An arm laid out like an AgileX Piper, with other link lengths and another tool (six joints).
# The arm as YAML. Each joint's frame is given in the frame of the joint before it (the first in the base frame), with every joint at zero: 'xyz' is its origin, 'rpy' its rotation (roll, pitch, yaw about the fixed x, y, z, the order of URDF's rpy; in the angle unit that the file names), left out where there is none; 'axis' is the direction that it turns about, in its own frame. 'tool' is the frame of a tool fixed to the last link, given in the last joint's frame.
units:
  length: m
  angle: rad
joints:
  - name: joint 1
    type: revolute
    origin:
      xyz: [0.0, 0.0, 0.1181]
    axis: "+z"
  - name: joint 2
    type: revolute
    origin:
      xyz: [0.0, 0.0, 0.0]
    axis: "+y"
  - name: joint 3
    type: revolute
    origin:
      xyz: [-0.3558, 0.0, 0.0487]
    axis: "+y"
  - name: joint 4
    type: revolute
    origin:
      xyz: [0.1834, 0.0, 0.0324]
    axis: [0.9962, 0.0, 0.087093]
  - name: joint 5
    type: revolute
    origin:
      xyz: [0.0, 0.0, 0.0]
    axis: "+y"
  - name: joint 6
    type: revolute
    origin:
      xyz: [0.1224, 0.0, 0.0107]
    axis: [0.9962, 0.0, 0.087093]
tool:
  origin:
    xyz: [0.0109, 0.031, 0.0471]
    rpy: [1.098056, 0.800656, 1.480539]
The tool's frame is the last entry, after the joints.
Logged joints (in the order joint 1, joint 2, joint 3, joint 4, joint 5, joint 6), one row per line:
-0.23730 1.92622 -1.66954 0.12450 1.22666 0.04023
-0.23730 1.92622 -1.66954 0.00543 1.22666 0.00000
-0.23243 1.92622 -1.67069 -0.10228 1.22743 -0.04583
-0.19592 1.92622 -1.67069 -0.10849 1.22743 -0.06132
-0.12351 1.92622 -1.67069 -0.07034 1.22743 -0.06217
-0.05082 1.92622 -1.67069 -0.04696 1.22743 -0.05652
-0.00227 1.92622 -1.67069 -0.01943 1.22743 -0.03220
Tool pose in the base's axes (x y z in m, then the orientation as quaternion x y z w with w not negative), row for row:
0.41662 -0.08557 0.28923 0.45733 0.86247 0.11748 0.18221
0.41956 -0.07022 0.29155 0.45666 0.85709 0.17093 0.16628
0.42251 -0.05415 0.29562 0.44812 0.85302 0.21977 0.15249
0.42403 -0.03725 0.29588 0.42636 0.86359 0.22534 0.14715
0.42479 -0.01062 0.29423 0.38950 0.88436 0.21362 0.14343
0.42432 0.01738 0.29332 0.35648 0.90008 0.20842 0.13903
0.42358 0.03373 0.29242 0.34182 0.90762 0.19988 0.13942
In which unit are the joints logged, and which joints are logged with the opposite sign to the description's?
The joints are logged in radians. Opposite sign: joint 4.
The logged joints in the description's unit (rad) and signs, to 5 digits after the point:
-0.23730 1.92622 -1.66954 -0.12450 1.22666 0.04023
-0.23730 1.92622 -1.66954 -0.00543 1.22666 0.00000
-0.23243 1.92622 -1.67069 0.10228 1.22743 -0.04583
-0.19592 1.92622 -1.67069 0.10849 1.22743 -0.06132
-0.12351 1.92622 -1.67069 0.07034 1.22743 -0.06217
-0.05082 1.92622 -1.67069 0.04696 1.22743 -0.05652
-0.00227 1.92622 -1.67069 0.01943 1.22743 -0.03220

